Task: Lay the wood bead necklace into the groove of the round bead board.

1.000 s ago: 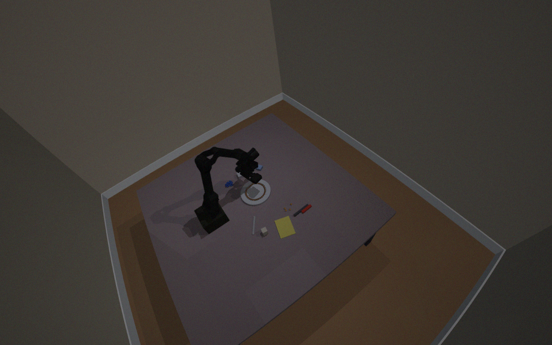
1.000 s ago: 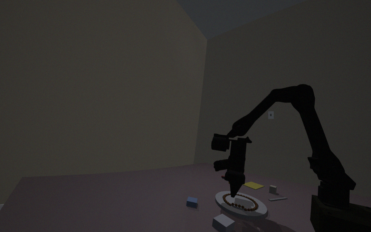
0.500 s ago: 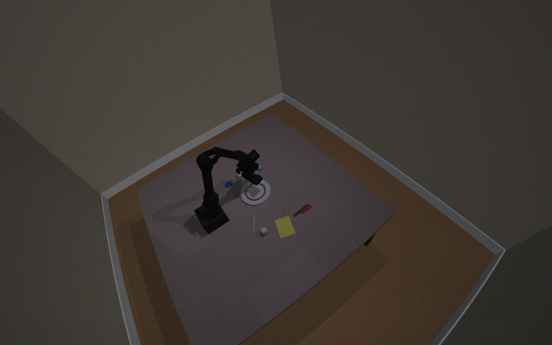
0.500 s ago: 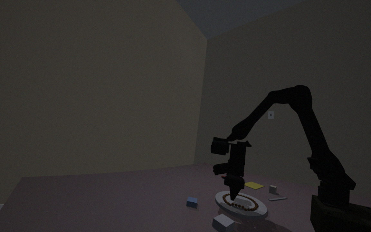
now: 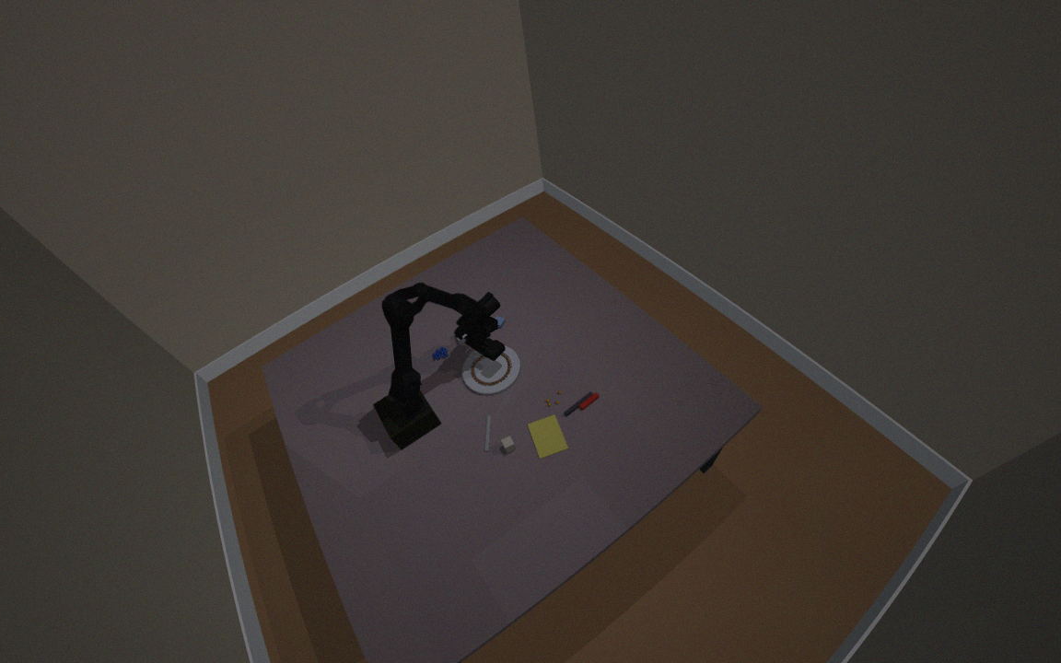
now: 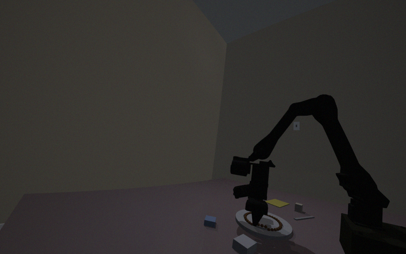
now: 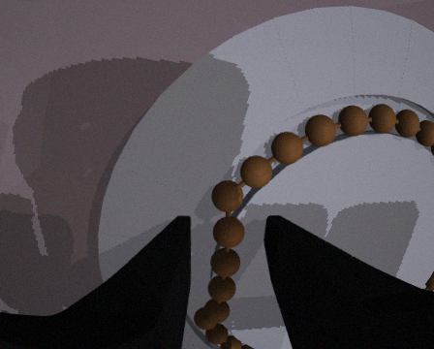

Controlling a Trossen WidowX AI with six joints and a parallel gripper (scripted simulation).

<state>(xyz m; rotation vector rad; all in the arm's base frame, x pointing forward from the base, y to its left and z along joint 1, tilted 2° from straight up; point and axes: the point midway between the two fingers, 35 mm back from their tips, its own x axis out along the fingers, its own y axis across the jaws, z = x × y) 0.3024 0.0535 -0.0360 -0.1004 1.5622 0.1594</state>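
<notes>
My gripper tip is 60 mm to the left of the round bead board, 20 mm past it and 10 mm above it. The rest, counted from my gripper tip: grey block 130 mm to the left; blue block 130 mm ahead, 80 mm to the left, 10 mm below; thin stick 240 mm to the right, 170 mm behind, 10 mm below.
</notes>
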